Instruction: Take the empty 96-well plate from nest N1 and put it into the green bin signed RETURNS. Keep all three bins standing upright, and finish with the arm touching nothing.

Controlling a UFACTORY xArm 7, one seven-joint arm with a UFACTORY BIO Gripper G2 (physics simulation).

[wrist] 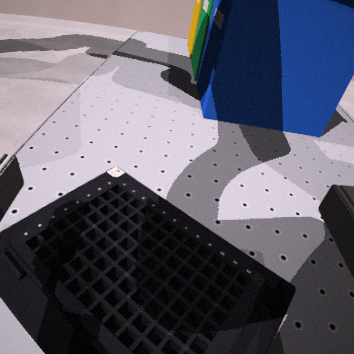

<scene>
I see my gripper [179, 182], a black 96-well plate [117, 265] and a blue bin [281, 72].
</scene>
